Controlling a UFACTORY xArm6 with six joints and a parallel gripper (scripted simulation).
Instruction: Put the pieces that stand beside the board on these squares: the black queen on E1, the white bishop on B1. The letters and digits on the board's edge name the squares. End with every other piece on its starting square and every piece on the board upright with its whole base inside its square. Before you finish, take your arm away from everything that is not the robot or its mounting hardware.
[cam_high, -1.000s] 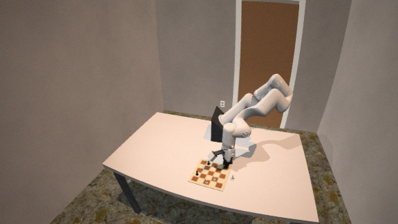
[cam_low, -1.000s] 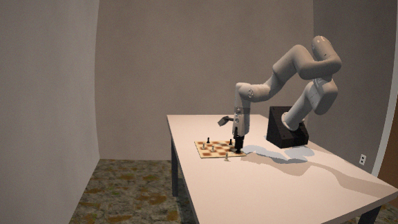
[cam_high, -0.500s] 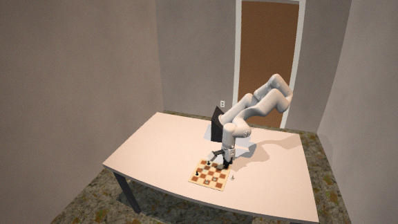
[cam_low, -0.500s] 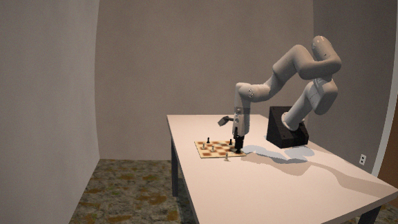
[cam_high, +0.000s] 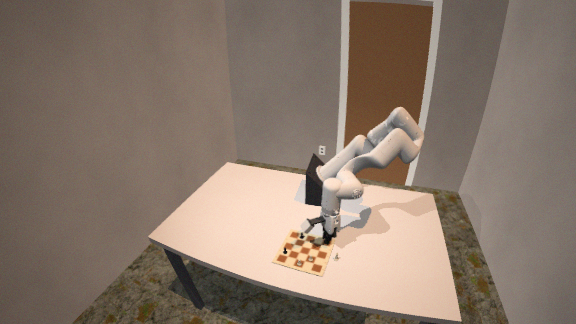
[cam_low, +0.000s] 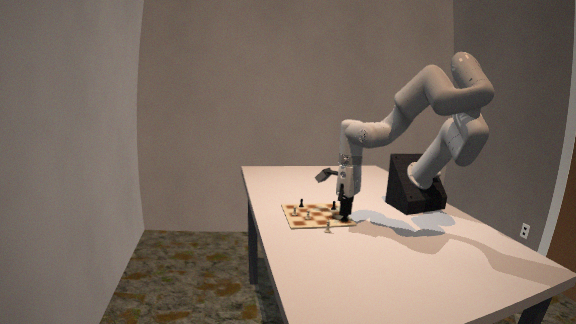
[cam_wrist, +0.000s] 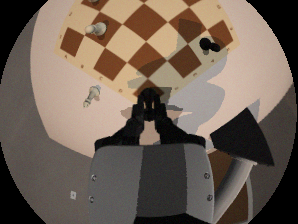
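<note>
Right now my hand is 1 cm above the black queen. From my hand the other things lie so: chessboard 7 cm ahead, 8 cm to the right, 5 cm below; white bishop 8 cm ahead, 5 cm to the left, 3 cm below.
</note>
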